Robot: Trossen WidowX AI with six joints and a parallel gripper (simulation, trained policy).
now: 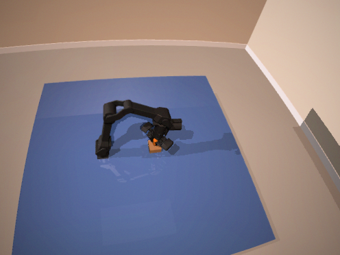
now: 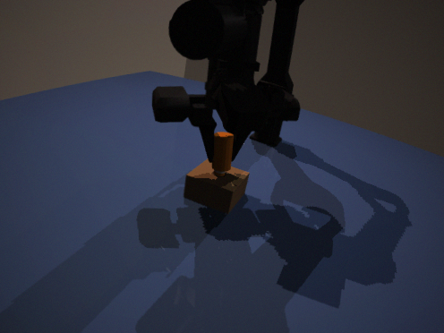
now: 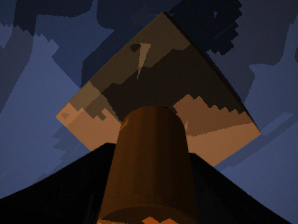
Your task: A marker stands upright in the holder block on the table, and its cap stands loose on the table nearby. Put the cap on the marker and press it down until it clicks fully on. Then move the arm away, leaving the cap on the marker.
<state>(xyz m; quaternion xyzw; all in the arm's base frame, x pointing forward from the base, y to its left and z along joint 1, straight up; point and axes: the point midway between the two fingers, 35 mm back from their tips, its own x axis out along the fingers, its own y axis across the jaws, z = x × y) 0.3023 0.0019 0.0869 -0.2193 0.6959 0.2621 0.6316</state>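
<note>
Right now the orange cap is 2 cm above my gripper tip. Also, from my gripper tip: tan holder block: 4 cm below.
</note>
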